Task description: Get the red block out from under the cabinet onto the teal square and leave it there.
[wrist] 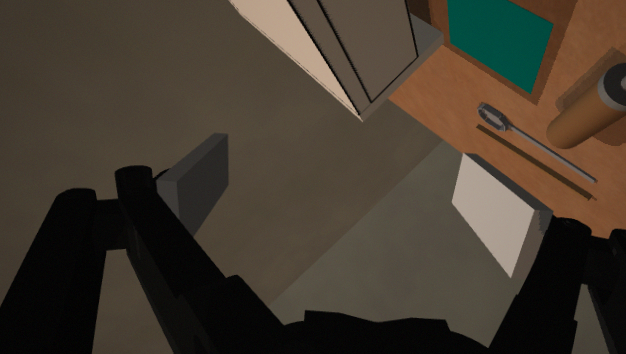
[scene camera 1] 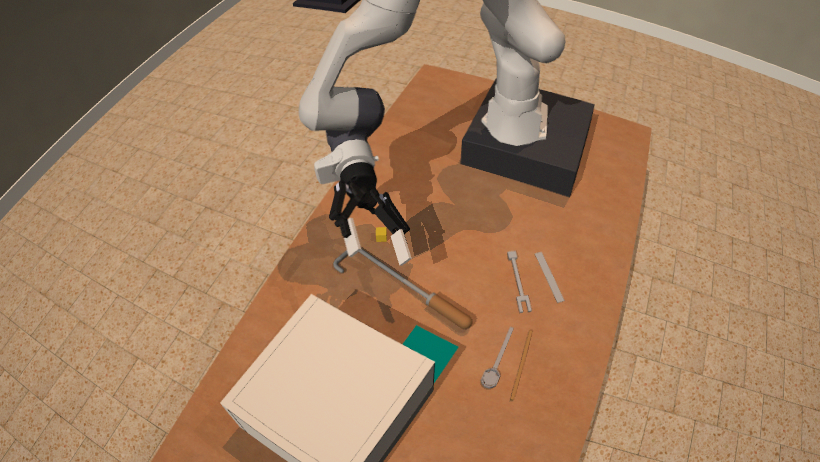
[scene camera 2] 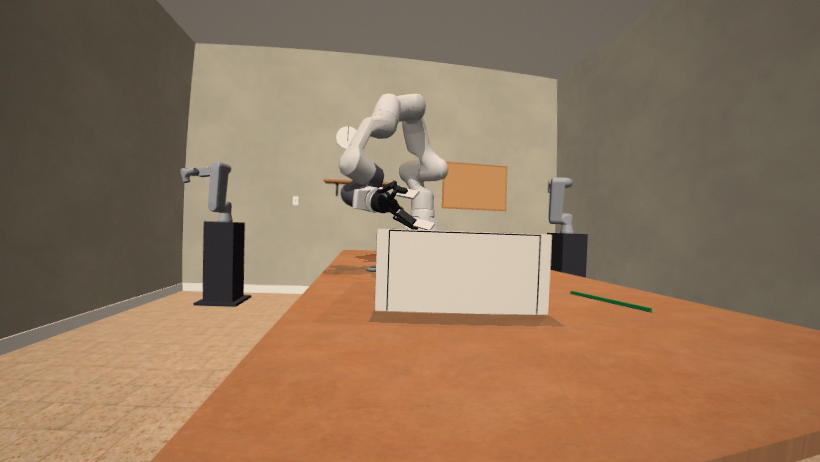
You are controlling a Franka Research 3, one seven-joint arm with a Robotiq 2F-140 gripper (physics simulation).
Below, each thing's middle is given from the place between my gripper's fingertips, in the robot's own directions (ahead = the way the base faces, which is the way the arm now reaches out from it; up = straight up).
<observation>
My hand is 7 cm short of the teal square [scene camera 1: 440,351], 12 cm to the right of it and 19 cm above it. Also, from my hand: round-headed tool [wrist: 495,118]: 2 cm ahead, 28 cm to the left, 18 cm below.
</observation>
